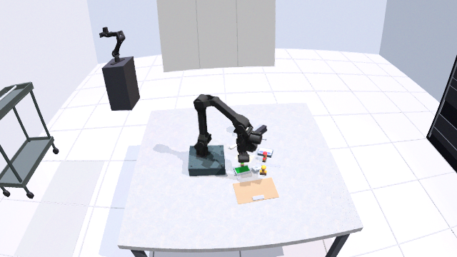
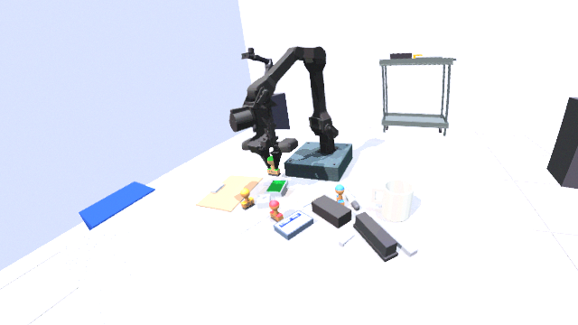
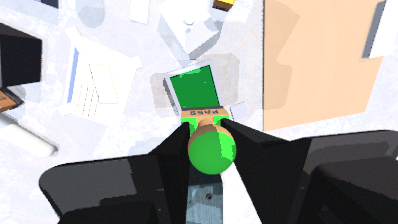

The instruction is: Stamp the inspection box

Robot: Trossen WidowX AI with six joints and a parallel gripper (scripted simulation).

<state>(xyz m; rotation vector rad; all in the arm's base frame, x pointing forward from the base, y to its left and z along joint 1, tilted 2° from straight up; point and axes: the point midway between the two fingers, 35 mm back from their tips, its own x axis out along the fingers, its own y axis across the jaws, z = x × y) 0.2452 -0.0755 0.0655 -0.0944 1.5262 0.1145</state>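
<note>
Now: gripper tip 10 mm short of the cream inspection card, 130 mm to the right of it and 80 mm above it. Round my gripper tip: red-knobbed stamp (130 mm ahead, 110 mm to the left, 60 mm below); then yellow-knobbed stamp (120 mm ahead, 20 mm to the right, 60 mm below); then green ink pad (80 mm below).
</note>
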